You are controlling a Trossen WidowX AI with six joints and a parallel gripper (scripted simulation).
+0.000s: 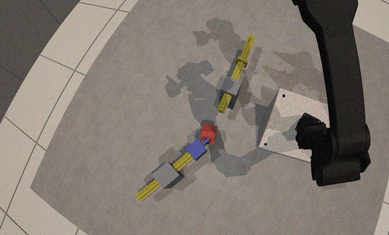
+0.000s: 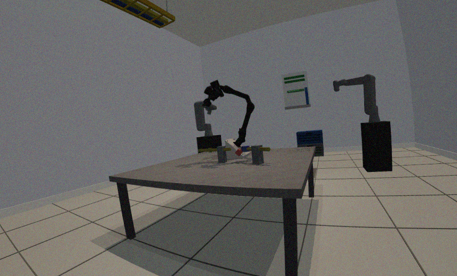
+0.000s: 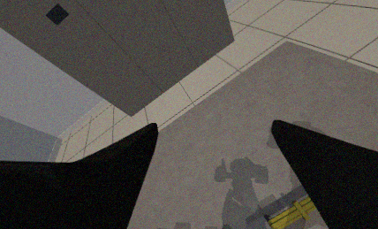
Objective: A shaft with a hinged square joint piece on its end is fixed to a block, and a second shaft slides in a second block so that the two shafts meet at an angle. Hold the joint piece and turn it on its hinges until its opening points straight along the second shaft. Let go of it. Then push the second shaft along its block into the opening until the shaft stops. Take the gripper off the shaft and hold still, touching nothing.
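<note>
The dark red joint piece lies 400 mm below my gripper tip, 210 mm to the left of it and 70 mm behind it.
</note>
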